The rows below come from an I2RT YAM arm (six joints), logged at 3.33 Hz.
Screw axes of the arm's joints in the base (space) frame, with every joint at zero. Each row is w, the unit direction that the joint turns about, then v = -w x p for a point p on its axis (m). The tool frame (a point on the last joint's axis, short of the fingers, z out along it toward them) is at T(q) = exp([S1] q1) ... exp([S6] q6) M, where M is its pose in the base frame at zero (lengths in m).
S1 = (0, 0, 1, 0.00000, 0.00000, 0.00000)
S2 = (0, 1, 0, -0.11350, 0.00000, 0.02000)
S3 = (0, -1, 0, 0.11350, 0.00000, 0.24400)
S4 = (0, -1, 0, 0.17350, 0.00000, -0.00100)
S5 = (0, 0, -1, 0.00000, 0.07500, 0.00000)
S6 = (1, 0, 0, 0.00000, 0.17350, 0.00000)
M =
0 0 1 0.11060
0 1 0 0.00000
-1 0 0 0.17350
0 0 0 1
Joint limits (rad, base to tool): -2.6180..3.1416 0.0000..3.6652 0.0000..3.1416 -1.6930..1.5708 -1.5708..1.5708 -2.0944..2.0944
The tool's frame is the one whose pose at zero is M.
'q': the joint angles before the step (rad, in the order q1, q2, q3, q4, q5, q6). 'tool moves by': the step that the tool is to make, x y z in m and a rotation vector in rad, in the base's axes. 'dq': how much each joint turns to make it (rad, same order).
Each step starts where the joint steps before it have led.
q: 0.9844, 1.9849, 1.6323, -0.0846, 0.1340, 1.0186
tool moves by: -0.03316, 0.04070, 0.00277, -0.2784, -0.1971, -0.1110
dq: 0.1259, 0.1008, 0.1864, -0.1765, 0.3534, -0.1729
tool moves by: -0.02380, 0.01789, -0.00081, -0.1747, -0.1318, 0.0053
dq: 0.0679, 0.0381, 0.0565, -0.0389, 0.1524, -0.1573
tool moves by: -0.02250, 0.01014, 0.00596, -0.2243, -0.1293, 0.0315
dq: 0.0564, 0.0198, 0.0587, -0.0696, 0.1285, -0.2051
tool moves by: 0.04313, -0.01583, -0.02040, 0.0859, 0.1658, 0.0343
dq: -0.1041, 0.0106, -0.0395, 0.0082, -0.2193, 0.0954
